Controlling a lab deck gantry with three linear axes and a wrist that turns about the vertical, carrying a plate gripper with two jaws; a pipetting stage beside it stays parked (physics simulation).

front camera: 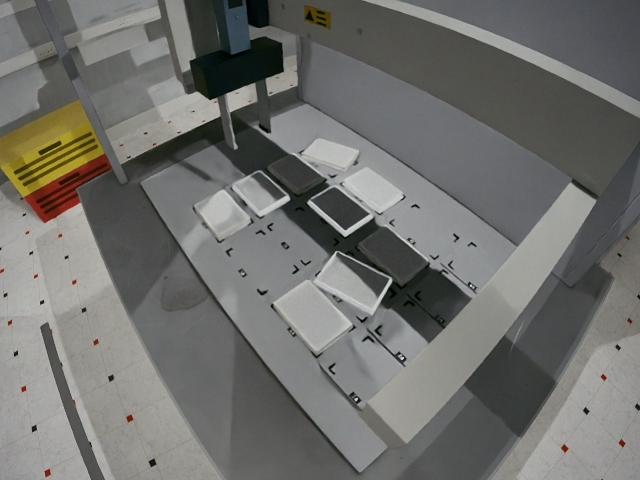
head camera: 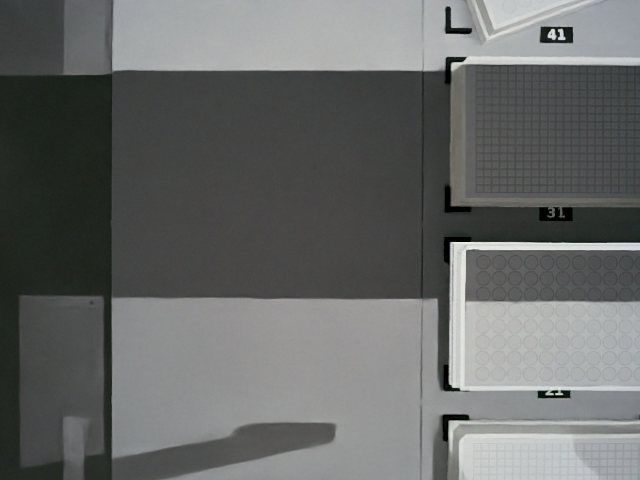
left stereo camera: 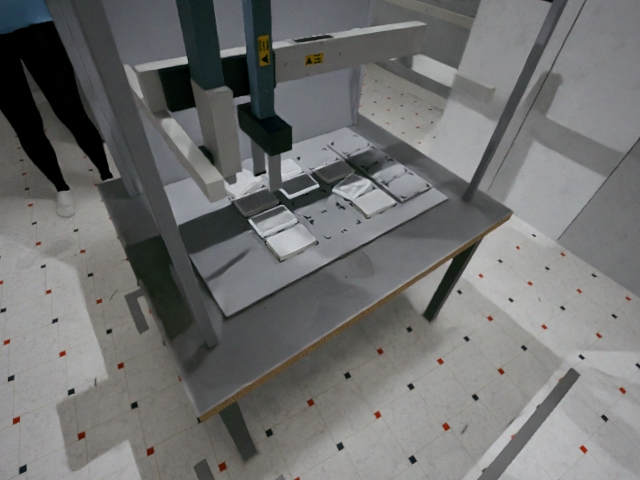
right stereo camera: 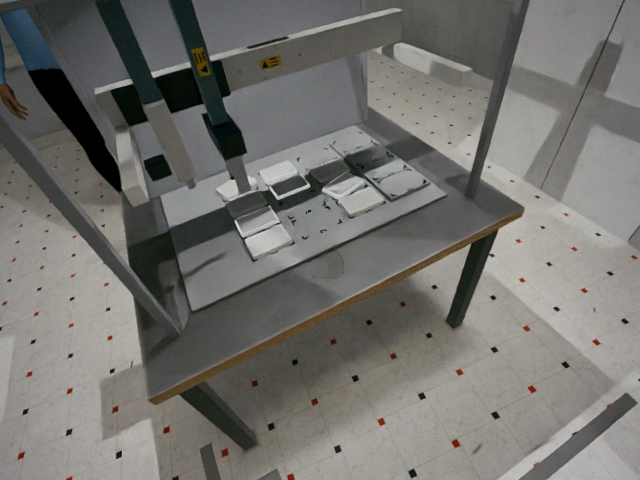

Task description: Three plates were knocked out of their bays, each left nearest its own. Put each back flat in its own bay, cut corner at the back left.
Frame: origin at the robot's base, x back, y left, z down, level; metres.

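Seen in the pictures: gripper, fingertip midpoint: (front camera: 249, 137) (left stereo camera: 267, 181) (right stereo camera: 241, 184); robot's base, link origin: (front camera: 194, 209) (left stereo camera: 280, 261) (right stereo camera: 254, 260).
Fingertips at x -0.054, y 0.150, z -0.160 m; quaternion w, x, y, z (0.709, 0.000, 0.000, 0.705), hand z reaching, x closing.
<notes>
Pixels of each thing's middle, then the offset from my fingertips to it. "spot": a spot on its surface instead.
- white plate, body centre: (front camera: 330, 154) (left stereo camera: 240, 182) (right stereo camera: 236, 185) dx -0.010, dy +0.224, dz +0.152 m
- bay 31, surface spot: (head camera: 555, 129) (front camera: 293, 168) spot: dx -0.001, dy +0.107, dz +0.146 m
- bay 21, surface spot: (front camera: 221, 214) spot: dx -0.020, dy -0.111, dz +0.146 m
My gripper (front camera: 250, 139) (left stereo camera: 266, 181) is open and empty, its two jaws hanging above the deck's left end. In the right stereo view the jaws overlap. One plate (front camera: 261, 192) (head camera: 553, 335) (left stereo camera: 272, 220) (right stereo camera: 256, 221) lies square within the corner marks of bay 21; its back left corner looks cut. A white plate (front camera: 330, 153) (head camera: 532, 12) (left stereo camera: 241, 186) (right stereo camera: 227, 191) lies turned at bay 41, out of line with the marks. Another plate (front camera: 353, 282) (left stereo camera: 354, 187) (right stereo camera: 343, 186) lies turned between the front plate and the grey-shaded plate in the third column.
Neighbouring plates sit squarely: one at bay 31 (front camera: 296, 173) (head camera: 555, 129), one in front of bay 21 (front camera: 221, 214), two in the second column (front camera: 340, 210) (front camera: 372, 189), and two in the third (front camera: 312, 316) (front camera: 392, 254). The parked pipetting stage (left stereo camera: 219, 134) (right stereo camera: 170, 142) hangs left of the gripper.
</notes>
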